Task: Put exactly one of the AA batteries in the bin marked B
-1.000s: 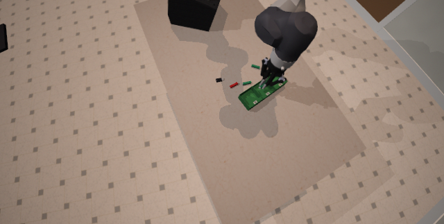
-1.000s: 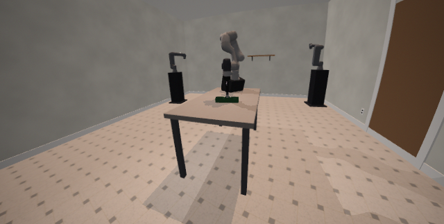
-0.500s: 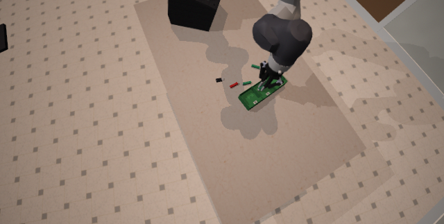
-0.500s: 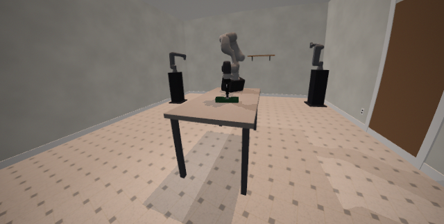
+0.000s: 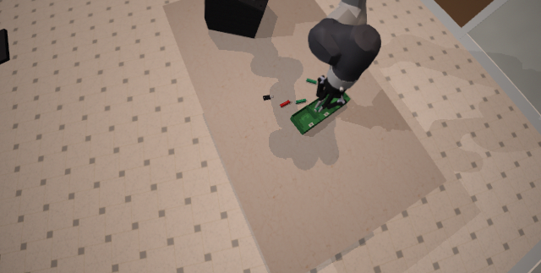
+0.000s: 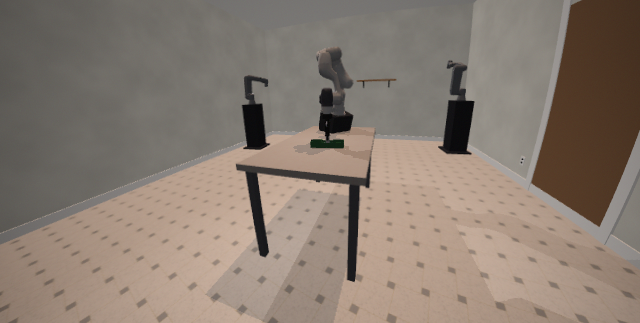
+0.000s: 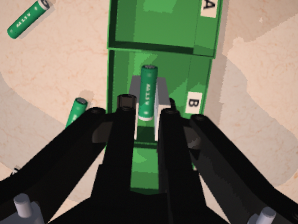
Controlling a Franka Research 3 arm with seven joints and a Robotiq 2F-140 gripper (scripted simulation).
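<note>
The green AA battery lies 3 cm below my hand. Round my hand: black part 16 cm behind, 16 cm to the right, 5 cm below; red cell 9 cm behind, 11 cm to the right, 4 cm below; green bin 1 cm ahead, 3 cm below.
</note>
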